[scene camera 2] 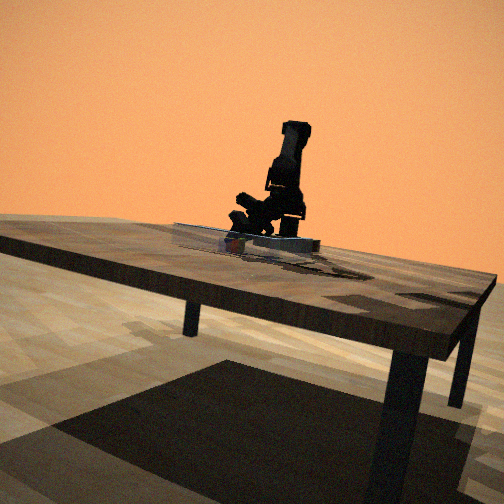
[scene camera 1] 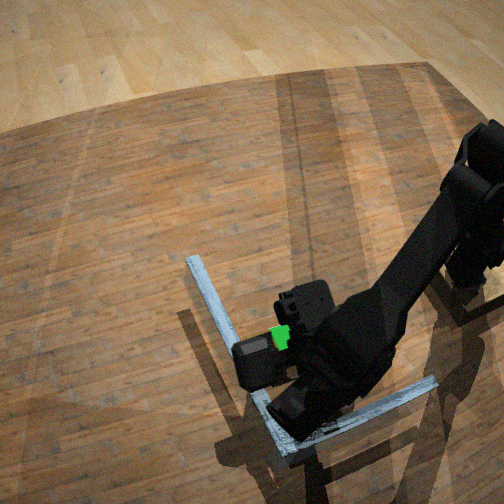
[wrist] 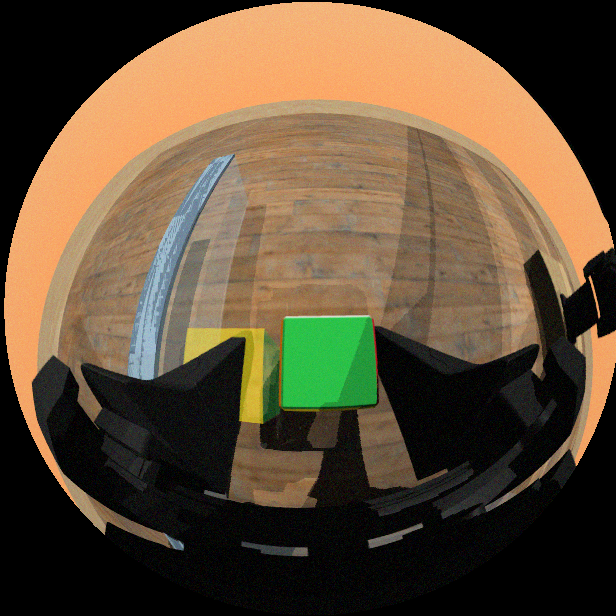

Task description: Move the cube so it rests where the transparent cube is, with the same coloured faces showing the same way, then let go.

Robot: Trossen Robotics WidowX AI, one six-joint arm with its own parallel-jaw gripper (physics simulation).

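Observation:
The cube (scene camera 1: 280, 336) (wrist: 327, 362) shows a green face to the wrist camera, with a thin red edge on its right. It sits on the wooden table (scene camera 1: 150, 200) (scene camera 2: 350, 300) between my fingers. My gripper (scene camera 1: 283, 327) (wrist: 310, 340) (scene camera 2: 241, 220) is open around it. The right finger is at the cube's right side, and the left finger stands a gap away. The transparent cube (wrist: 256, 380) shows yellow and lies just left of the cube, partly behind my left finger. In scene camera 2 the cube (scene camera 2: 234, 245) is a small dim block under the arm.
A grey metal L-shaped bar (scene camera 1: 210, 295) (wrist: 166, 270) (scene camera 2: 287, 243) lies on the table; one leg runs left of the cubes, the other passes under the arm. The arm's base stands at the table's right side.

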